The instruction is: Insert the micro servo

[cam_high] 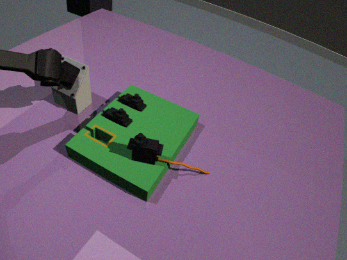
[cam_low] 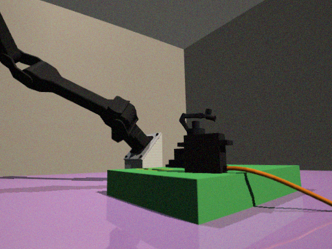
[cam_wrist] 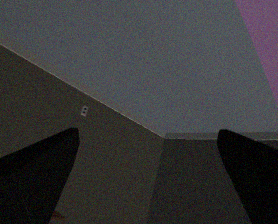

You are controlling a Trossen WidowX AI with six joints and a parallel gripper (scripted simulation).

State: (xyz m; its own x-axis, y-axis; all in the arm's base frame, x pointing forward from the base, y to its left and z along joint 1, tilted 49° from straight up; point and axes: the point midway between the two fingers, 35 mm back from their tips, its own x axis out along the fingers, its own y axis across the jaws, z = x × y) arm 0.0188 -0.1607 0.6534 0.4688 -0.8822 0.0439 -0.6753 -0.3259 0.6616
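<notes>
My gripper tip is now 250 mm short of the green deck, 620 mm to the right of it and 370 mm above it.
</notes>
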